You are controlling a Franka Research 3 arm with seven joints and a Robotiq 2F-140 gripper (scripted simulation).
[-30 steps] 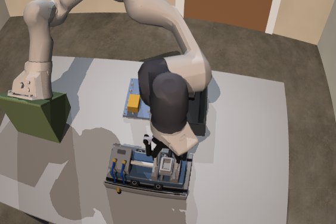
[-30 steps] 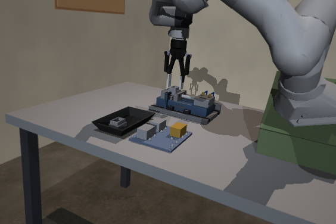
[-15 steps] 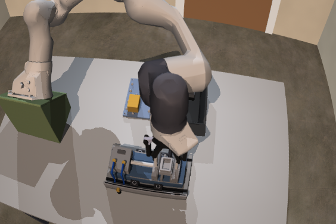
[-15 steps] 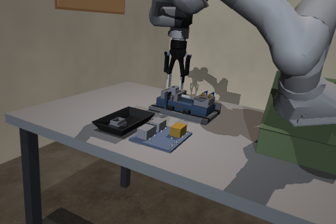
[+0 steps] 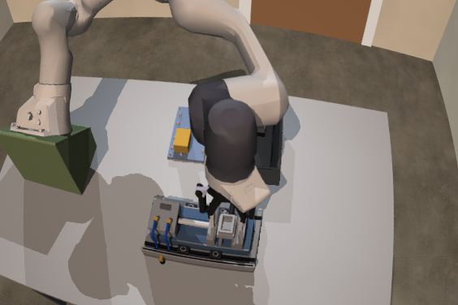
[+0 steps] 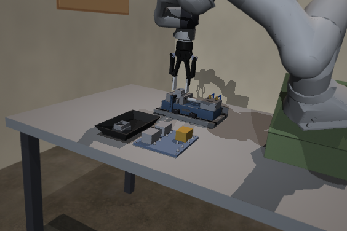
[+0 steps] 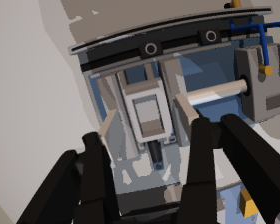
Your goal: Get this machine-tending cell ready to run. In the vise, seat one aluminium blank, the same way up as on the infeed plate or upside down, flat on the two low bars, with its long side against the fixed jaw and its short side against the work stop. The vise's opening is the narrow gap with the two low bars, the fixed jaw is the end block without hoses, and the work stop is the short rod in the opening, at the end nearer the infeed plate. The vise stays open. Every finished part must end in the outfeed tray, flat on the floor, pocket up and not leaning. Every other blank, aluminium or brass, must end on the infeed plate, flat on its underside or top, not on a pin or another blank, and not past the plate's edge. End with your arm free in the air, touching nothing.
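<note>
Now: hand 60 mm past the blue vise, 10 mm to the right of it and 100 mm above it. From my hand the other things lie so: brass blank (130 mm behind, 300 mm to the left, 110 mm below); aluminium blank (40 mm behind, 290 mm to the left, 110 mm below).
</note>
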